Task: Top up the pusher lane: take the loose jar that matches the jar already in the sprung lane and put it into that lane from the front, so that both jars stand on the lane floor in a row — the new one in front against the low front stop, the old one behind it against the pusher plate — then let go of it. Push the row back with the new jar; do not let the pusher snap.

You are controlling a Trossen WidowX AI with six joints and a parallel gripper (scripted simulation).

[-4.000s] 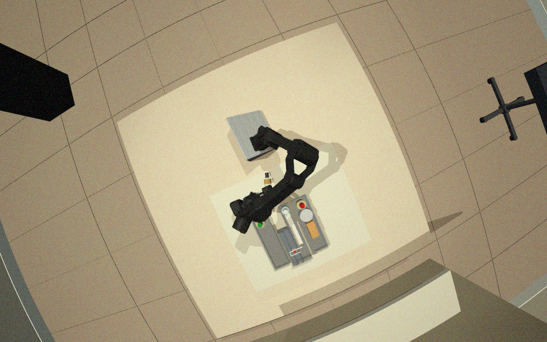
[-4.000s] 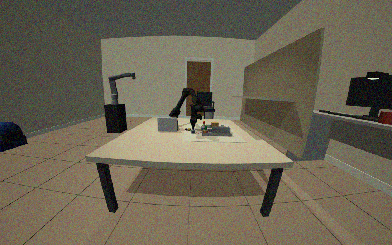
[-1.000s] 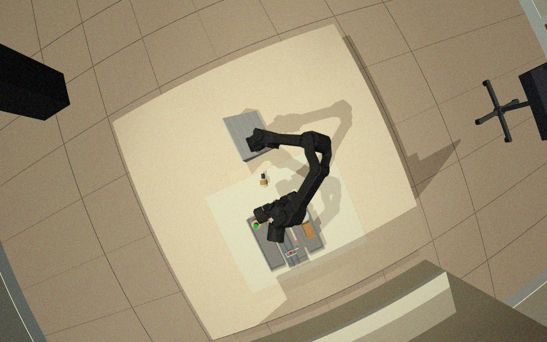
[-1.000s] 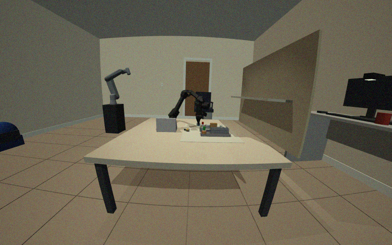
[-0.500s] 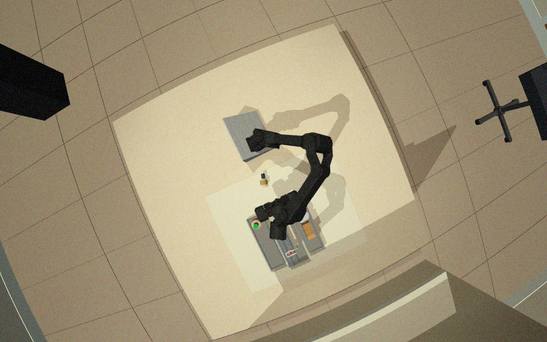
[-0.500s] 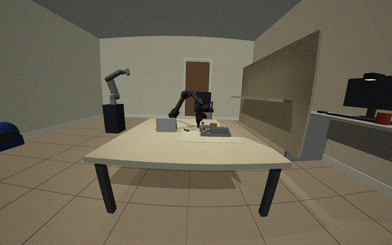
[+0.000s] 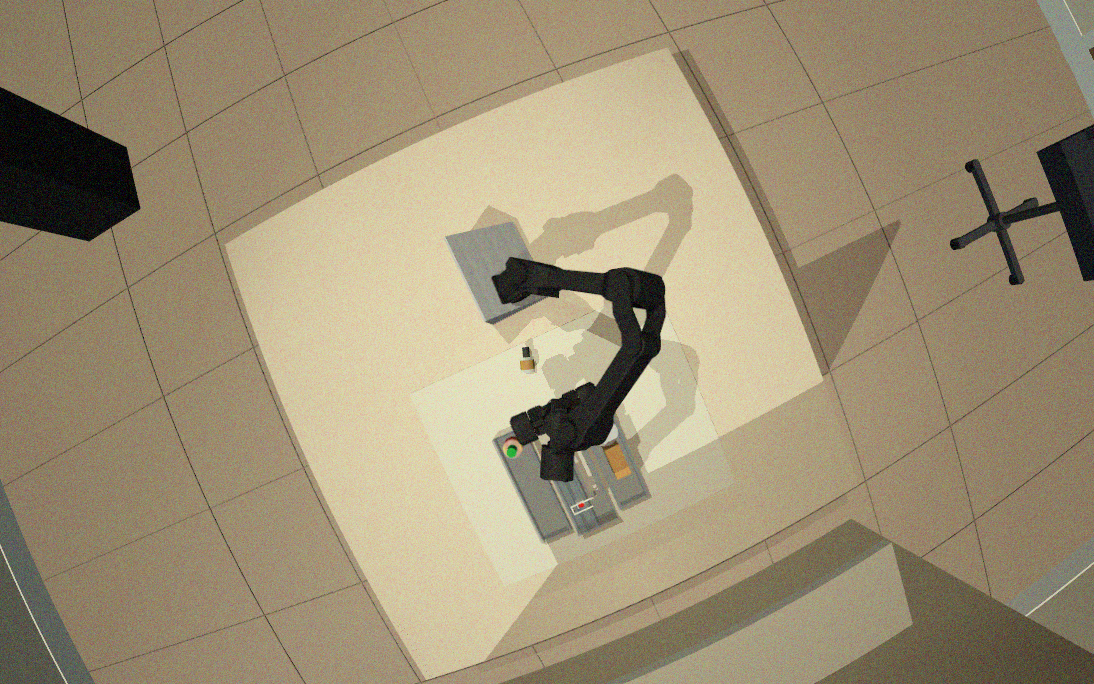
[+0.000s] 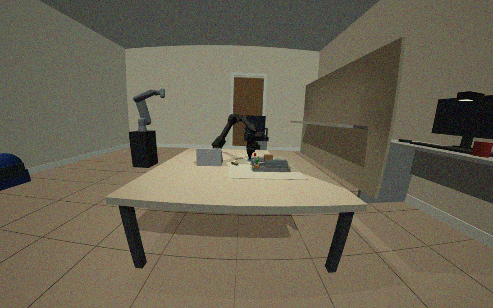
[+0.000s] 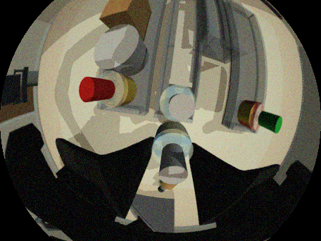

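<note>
Right now the grey cylinder is 10 cm ahead of my gripper tip, 8 cm to the left of it and 3 cm below it. The rest, counted from my gripper tip: red mark (23 cm ahead, 3 cm to the right, 2 cm above); brown box (17 cm ahead, 8 cm to the left, 2 cm below).
</note>
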